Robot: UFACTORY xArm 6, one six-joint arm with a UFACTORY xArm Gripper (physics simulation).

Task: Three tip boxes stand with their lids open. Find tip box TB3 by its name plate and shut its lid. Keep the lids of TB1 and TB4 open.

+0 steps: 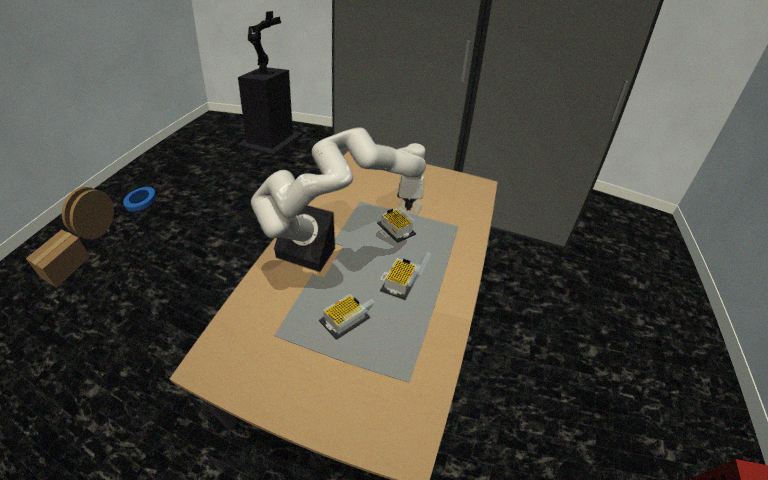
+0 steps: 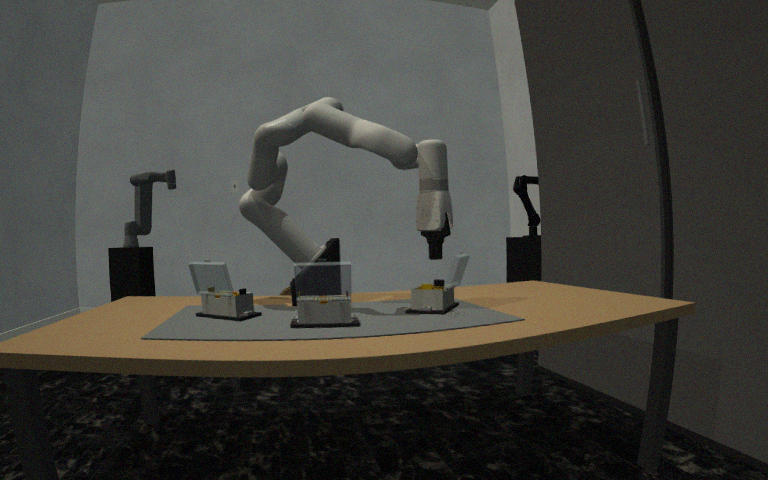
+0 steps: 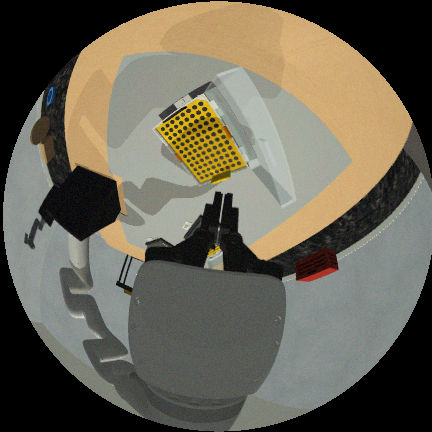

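Three white tip boxes with yellow racks stand with clear lids raised. The far box has its lid tilted outward on the side toward the cabinet. The middle box has its lid upright. The near box has its lid leaning back. The name plates are too small or hidden to read. My gripper is shut and empty, above the far box and beside its lid, apart from both.
The boxes stand on a grey mat on the wooden table. The black arm base stands at the mat's edge. A tall dark cabinet rises behind the table's far end.
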